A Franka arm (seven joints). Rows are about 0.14 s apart.
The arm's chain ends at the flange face. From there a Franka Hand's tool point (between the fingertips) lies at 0.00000 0.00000 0.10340 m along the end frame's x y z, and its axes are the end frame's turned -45 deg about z.
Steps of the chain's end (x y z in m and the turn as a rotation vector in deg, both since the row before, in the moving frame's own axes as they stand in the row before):
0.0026, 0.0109, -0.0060, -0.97, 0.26, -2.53
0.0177, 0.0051, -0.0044, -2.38, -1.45, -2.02
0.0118, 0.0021, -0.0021, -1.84, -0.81, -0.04
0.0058, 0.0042, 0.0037, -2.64, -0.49, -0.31
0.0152, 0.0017, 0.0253, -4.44, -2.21, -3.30
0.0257, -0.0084, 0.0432, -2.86, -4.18, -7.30
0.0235, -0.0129, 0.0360, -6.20, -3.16, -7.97
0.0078, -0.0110, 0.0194, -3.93, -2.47, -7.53
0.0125, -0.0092, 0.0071, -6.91, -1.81, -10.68
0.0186, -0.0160, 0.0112, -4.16, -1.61, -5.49
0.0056, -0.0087, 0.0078, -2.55, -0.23, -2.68
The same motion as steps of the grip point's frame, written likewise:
-0.0067, 0.0111, -0.0060, -0.87, -0.50, -2.53
0.0040, 0.0174, -0.0045, -0.66, -2.71, -2.02
0.0035, 0.0111, -0.0022, -0.73, -1.87, -0.04
-0.0029, 0.0098, 0.0036, -1.52, -2.21, -0.31
0.0012, 0.0150, 0.0249, -1.58, -4.70, -3.30
0.0151, 0.0111, 0.0428, 0.93, -4.98, -7.30
0.0141, 0.0122, 0.0352, -2.15, -6.62, -7.97
0.0053, 0.0001, 0.0191, -1.03, -4.53, -7.53
0.0049, 0.0098, 0.0063, -3.61, -6.17, -10.68
0.0173, 0.0054, 0.0109, -1.80, -4.08, -5.49
0.0066, 0.0008, 0.0077, -1.64, -1.97, -2.68

